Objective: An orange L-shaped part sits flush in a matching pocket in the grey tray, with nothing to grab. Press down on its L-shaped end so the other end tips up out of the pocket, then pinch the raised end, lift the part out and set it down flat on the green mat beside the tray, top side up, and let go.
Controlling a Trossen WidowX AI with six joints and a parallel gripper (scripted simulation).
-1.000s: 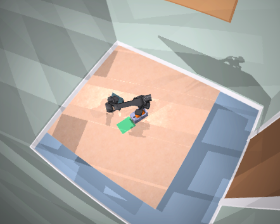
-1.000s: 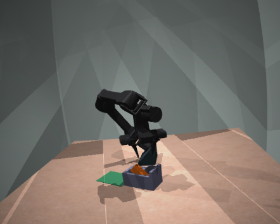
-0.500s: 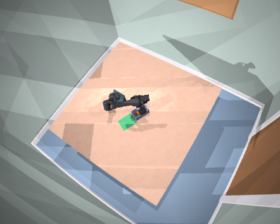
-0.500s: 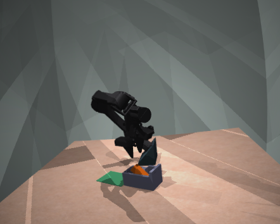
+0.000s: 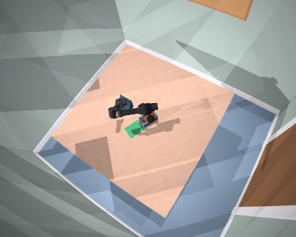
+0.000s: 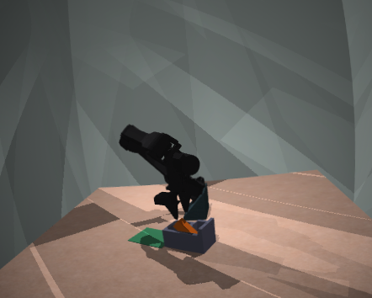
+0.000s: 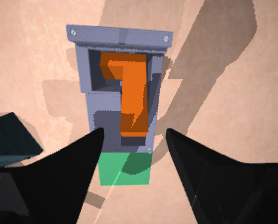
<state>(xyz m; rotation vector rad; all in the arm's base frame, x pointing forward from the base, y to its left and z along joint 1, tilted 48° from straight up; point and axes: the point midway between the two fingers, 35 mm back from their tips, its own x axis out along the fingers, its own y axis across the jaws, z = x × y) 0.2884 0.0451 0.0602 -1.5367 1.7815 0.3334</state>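
The orange L-shaped part lies 70 mm below my gripper tip and 40 mm to the left of it. From my gripper tip the other things lie so: green mat: 130 mm to the right, 130 mm below, 70 mm behind.
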